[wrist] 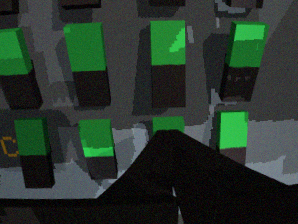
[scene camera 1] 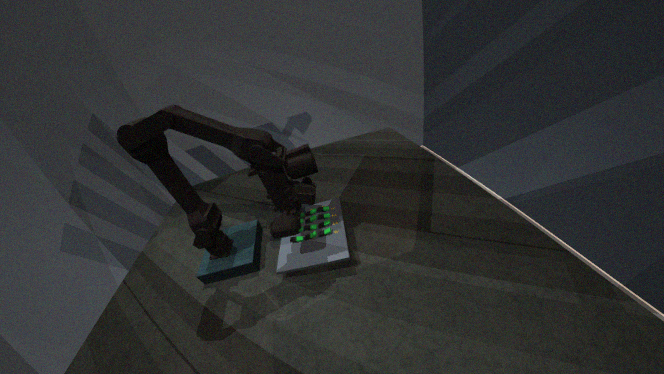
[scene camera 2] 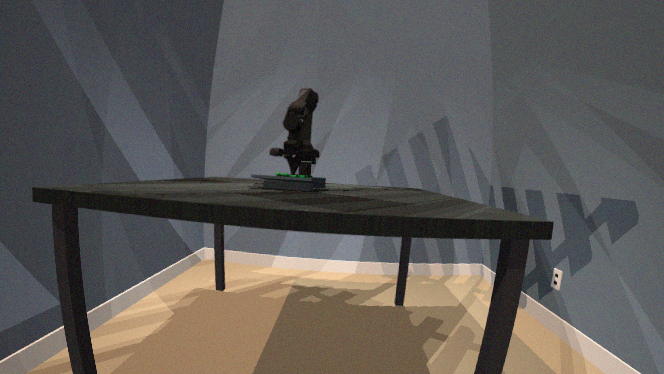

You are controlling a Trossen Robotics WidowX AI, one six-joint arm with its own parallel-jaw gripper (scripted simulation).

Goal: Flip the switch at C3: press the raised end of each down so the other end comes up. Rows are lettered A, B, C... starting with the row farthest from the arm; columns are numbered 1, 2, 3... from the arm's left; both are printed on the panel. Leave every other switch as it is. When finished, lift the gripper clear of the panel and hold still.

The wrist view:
gripper: 166, 139
switch: 96, 136
switch: 231, 125
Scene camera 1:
gripper: 299, 228
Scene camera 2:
gripper: 292, 175
